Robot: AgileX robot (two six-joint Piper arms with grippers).
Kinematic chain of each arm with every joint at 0, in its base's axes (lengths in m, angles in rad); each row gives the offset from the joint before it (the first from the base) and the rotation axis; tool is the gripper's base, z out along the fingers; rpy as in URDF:
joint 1: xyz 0 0 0.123 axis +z
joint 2: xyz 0 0 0 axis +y
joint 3: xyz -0.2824 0 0.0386 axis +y
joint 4: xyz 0.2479 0 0.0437 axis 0.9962 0 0.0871
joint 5: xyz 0 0 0 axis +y
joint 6: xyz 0.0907 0 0.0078 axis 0.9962 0 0.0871
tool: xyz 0 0 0 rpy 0 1.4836 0
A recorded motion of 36 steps. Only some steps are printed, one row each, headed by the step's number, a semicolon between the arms.
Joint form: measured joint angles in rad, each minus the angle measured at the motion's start. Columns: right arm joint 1, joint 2, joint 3, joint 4, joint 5, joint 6; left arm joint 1, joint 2, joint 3, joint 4, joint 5, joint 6.
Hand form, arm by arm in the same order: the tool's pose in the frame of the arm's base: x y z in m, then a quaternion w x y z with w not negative. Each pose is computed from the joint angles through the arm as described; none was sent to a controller.
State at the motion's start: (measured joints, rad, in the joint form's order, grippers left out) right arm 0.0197 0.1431 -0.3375 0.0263 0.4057 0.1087; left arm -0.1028 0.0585 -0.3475 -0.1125 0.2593 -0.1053
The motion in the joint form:
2: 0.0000 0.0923 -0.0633 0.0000 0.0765 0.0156; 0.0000 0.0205 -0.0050 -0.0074 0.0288 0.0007
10: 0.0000 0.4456 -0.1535 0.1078 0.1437 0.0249; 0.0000 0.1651 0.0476 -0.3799 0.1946 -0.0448
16: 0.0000 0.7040 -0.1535 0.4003 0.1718 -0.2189; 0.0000 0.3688 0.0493 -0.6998 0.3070 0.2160
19: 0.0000 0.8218 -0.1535 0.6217 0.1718 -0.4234; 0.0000 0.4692 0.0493 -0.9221 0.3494 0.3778
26: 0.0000 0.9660 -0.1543 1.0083 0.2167 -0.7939; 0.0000 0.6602 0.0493 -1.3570 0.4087 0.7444
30: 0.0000 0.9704 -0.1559 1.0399 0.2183 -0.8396; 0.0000 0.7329 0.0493 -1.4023 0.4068 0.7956
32: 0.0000 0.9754 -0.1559 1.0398 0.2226 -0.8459; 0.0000 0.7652 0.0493 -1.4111 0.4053 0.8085
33: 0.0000 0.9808 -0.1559 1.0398 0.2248 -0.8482; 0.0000 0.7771 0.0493 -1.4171 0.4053 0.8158
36: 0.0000 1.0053 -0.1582 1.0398 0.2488 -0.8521; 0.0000 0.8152 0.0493 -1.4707 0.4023 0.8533
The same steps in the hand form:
2: 0.0603 0.0023 0.2895 0.61893 0.04628 0.78203 0.05669; 0.0386 -0.0071 0.2994 0.72151 -0.02726 0.67973 -0.12904
10: 0.1145 0.0086 0.2832 0.47723 0.08269 0.86970 0.09510; 0.0612 -0.0253 0.2642 0.54740 -0.13019 0.77493 -0.28788
16: 0.1505 0.0236 0.2508 0.35368 0.06532 0.92011 0.15507; 0.0816 -0.0441 0.2497 0.42662 -0.10951 0.83068 -0.34054
19: 0.1664 0.0333 0.2373 0.31614 0.04926 0.92581 0.20126; 0.0918 -0.0545 0.2478 0.38081 -0.10614 0.83156 -0.39017
26: 0.1853 0.0494 0.2244 0.28993 0.01921 0.91297 0.28646; 0.1162 -0.0685 0.2479 0.34575 -0.10389 0.80450 -0.47163
30: 0.1866 0.0503 0.2252 0.29657 0.00982 0.90978 0.29025; 0.1260 -0.0696 0.2410 0.32934 -0.11423 0.81123 -0.46946
32: 0.1868 0.0506 0.2243 0.29376 0.00674 0.91063 0.29055; 0.1300 -0.0699 0.2371 0.31994 -0.11935 0.81607 -0.46629
33: 0.1872 0.0508 0.2233 0.29090 0.00601 0.91146 0.29083; 0.1315 -0.0701 0.2358 0.31693 -0.12097 0.81735 -0.46568
36: 0.1885 0.0523 0.2192 0.27329 0.00254 0.91478 0.29747; 0.1372 -0.0705 0.2330 0.31192 -0.13327 0.81483 -0.47010

